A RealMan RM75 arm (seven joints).
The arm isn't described. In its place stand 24 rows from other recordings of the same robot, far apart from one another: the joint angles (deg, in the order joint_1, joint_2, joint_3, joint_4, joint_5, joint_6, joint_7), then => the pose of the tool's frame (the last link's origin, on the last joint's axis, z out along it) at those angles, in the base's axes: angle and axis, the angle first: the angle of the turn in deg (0 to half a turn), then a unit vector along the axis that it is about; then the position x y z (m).
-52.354, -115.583, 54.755, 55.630, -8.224, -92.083, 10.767 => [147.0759, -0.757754, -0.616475, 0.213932, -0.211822, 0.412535, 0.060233]
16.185, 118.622, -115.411, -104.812, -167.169, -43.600, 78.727 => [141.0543, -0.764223, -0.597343, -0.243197, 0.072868, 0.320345, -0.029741]
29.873, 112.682, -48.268, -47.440, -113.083, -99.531, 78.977 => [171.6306, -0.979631, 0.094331, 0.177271, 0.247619, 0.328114, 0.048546]
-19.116, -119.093, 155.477, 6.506, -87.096, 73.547, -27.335 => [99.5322, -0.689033, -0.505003, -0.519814, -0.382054, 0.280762, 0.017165]
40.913, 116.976, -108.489, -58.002, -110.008, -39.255, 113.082 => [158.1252, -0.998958, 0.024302, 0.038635, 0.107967, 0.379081, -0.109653]
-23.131, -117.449, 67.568, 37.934, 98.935, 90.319, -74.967 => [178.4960, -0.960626, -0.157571, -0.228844, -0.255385, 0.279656, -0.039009]
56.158, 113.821, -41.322, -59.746, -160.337, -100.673, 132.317 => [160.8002, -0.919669, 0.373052, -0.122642, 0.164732, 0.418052, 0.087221]
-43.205, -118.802, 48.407, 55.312, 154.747, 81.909, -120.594 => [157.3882, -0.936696, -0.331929, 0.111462, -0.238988, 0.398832, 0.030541]
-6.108, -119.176, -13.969, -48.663, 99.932, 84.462, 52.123 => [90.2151, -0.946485, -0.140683, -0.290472, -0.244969, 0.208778, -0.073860]
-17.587, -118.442, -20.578, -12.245, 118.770, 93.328, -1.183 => [110.5267, -0.868437, -0.093309, -0.486940, -0.293273, 0.257414, -0.020207]
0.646, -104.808, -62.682, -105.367, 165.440, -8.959, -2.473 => [123.3190, -0.947662, -0.184657, -0.260459, -0.139115, 0.302744, 0.035487]
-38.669, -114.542, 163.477, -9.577, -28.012, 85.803, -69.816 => [162.8459, -0.875307, -0.333841, -0.349839, -0.273910, 0.334196, -0.024503]
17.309, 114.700, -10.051, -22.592, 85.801, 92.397, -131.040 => [121.4758, -0.872003, 0.215941, 0.439295, 0.360273, 0.272809, 0.091788]
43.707, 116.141, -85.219, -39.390, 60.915, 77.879, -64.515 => [176.6312, 0.966854, -0.243258, 0.077585, 0.202753, 0.345236, -0.075842]
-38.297, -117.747, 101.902, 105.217, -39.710, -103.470, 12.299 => [167.4945, -0.961354, -0.189484, 0.199736, -0.061925, 0.272937, -0.019240]
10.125, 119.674, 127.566, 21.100, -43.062, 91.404, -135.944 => [118.0023, -0.783119, 0.219967, 0.581669, 0.330043, 0.258671, 0.060803]
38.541, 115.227, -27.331, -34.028, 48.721, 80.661, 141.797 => [154.1957, -0.698078, -0.708963, -0.100296, 0.280185, 0.375532, 0.024766]
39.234, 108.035, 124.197, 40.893, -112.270, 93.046, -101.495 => [172.6845, -0.991689, 0.042683, 0.121368, 0.218336, 0.372308, 0.046964]
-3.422, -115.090, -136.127, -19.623, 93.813, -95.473, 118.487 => [153.9817, -0.858063, -0.368945, -0.357221, -0.368355, 0.164843, -0.000407]
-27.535, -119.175, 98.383, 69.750, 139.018, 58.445, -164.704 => [154.6330, -0.899255, -0.434906, 0.046876, -0.190340, 0.348923, -0.074320]
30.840, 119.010, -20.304, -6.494, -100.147, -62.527, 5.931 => [127.5649, -0.990881, 0.005276, 0.134636, 0.323627, 0.334196, -0.048948]
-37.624, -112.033, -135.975, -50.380, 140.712, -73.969, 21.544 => [149.9055, -0.721898, -0.685099, -0.097477, -0.282769, 0.406389, 0.080008]
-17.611, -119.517, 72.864, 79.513, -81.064, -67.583, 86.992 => [149.5356, -0.974685, -0.051094, -0.217667, -0.159752, 0.348753, 0.037070]
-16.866, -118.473, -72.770, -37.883, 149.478, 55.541, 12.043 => [94.0509, -0.894697, -0.175016, -0.410958, -0.270078, 0.359748, 0.021724]
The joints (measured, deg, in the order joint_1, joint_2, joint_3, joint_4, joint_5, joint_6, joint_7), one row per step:
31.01, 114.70, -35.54, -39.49, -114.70, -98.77, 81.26
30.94, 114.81, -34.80, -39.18, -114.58, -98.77, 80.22
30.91, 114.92, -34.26, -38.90, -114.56, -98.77, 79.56
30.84, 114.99, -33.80, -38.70, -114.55, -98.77, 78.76
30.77, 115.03, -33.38, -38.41, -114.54, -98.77, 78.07
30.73, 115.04, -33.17, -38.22, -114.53, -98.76, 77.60
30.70, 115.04, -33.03, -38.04, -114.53, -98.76, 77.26
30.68, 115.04, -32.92, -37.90, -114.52, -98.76, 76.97
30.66, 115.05, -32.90, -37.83, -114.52, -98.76, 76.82
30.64, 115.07, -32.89, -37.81, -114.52, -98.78, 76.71
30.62, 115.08, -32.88, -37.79, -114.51, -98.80, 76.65
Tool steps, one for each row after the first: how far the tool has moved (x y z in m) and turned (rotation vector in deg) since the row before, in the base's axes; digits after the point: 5 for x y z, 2 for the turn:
0.00077, -0.00029, 0.00024, 0.87, 0.39, 0.35
0.00052, -0.00033, -0.00028, 0.50, 0.32, 0.15
0.00074, -0.00039, 0.00002, 0.57, 0.14, 0.30
0.00087, -0.00051, -0.00014, 0.45, 0.18, 0.18
0.00054, -0.00030, -0.00013, 0.27, 0.07, 0.16
0.00044, -0.00031, -0.00021, 0.16, 0.06, 0.10
0.00031, -0.00021, -0.00015, 0.14, 0.05, 0.10
0.00016, -0.00020, -0.00023, 0.04, 0.01, 0.06
0.00005, -0.00019, -0.00017, 0.02, 0.01, 0.07
0.00006, -0.00016, -0.00009, 0.01, 0.02, 0.03

